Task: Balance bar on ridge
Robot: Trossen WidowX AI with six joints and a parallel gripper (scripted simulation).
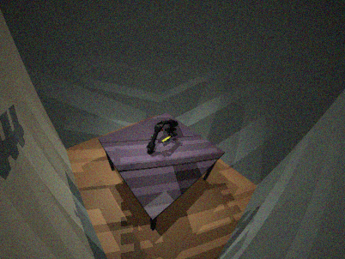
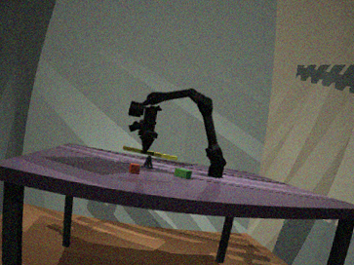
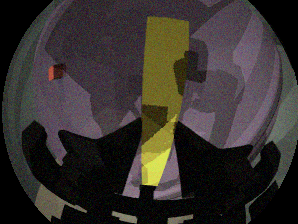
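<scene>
The yellow bar lies 3 cm behind my gripper tip. Round my gripper tip: green block (16 cm behind, 17 cm to the left, 5 cm below); then red block (5 cm ahead, 25 cm to the left, 5 cm below).
</scene>
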